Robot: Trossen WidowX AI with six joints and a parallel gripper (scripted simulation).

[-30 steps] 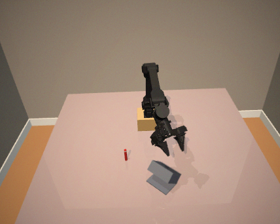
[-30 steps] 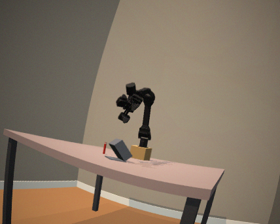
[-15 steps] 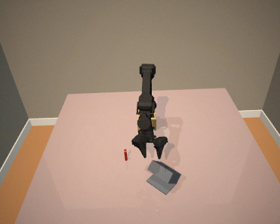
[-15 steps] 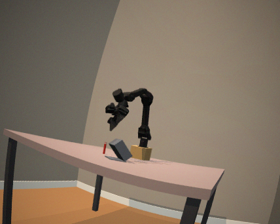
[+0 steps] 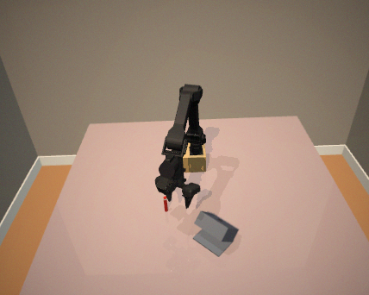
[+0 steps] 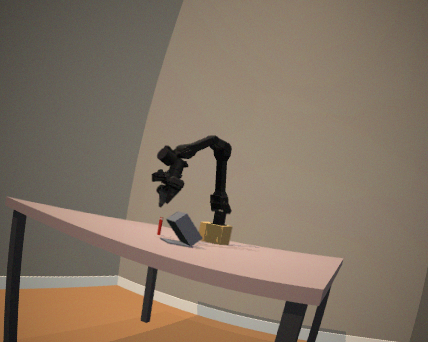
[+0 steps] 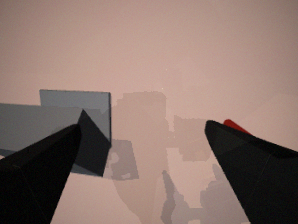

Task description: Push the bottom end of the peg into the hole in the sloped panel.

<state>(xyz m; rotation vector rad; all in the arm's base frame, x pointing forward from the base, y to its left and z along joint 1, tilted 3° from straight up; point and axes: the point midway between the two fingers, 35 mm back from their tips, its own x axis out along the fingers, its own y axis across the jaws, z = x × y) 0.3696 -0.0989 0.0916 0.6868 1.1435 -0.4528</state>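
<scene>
Right now my gripper tip is 10 cm past the red peg, 6 cm to the left of it and 8 cm above it. Round my gripper tip: flat foot plate: 7 cm ahead, 13 cm to the left, 13 cm below; then sloped panel: 6 cm ahead, 14 cm to the left, 7 cm below.
</scene>
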